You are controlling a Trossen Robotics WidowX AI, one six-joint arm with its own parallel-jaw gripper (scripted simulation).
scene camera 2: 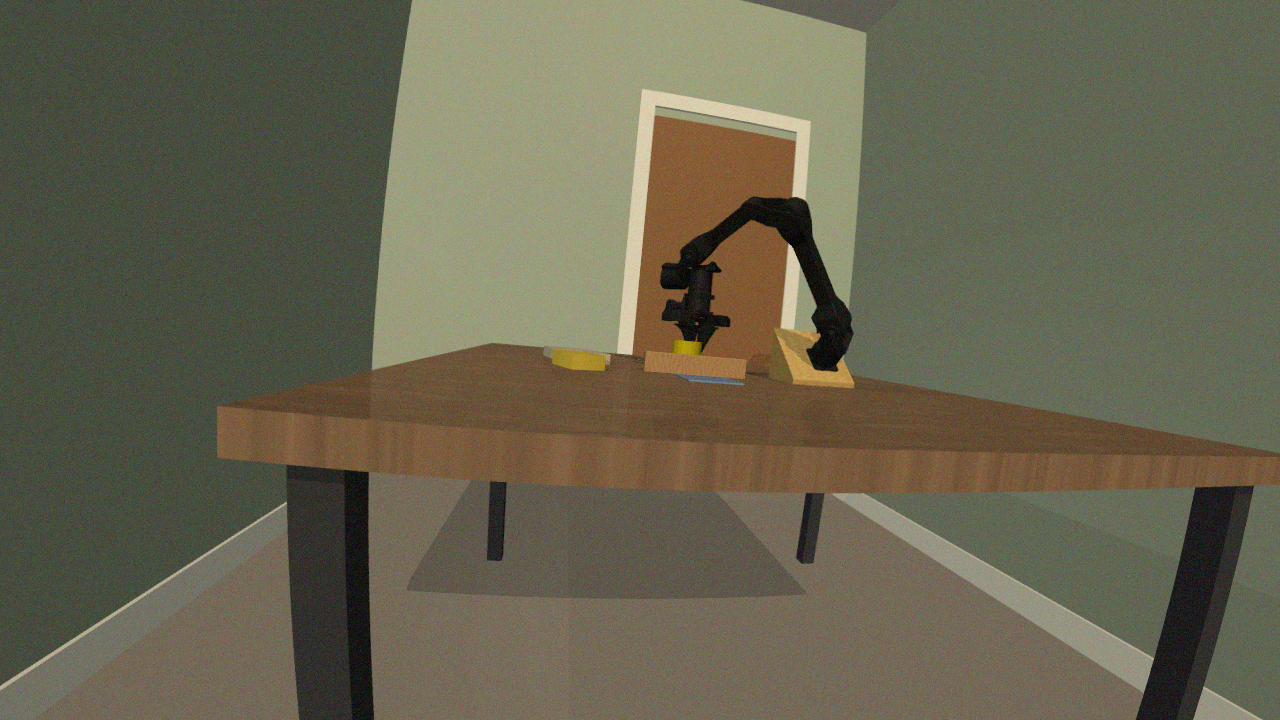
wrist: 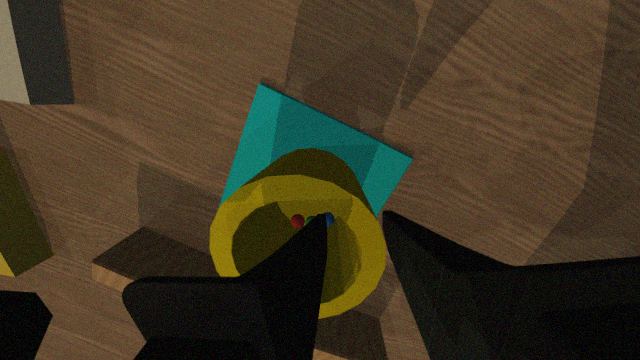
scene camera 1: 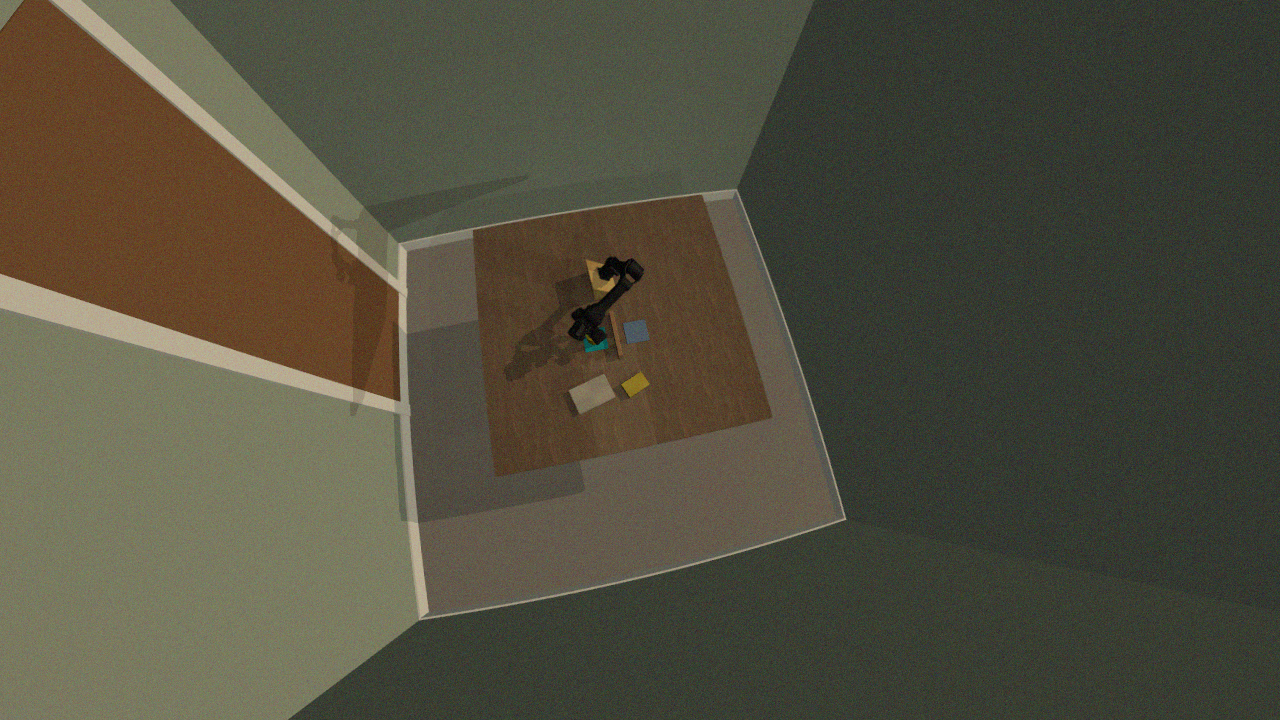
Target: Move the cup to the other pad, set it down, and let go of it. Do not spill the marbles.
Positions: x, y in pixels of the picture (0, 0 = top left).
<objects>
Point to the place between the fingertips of my gripper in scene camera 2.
694, 353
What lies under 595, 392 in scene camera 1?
A flat block.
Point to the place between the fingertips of my gripper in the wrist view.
At 354, 220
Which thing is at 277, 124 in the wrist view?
A teal pad.
</objects>
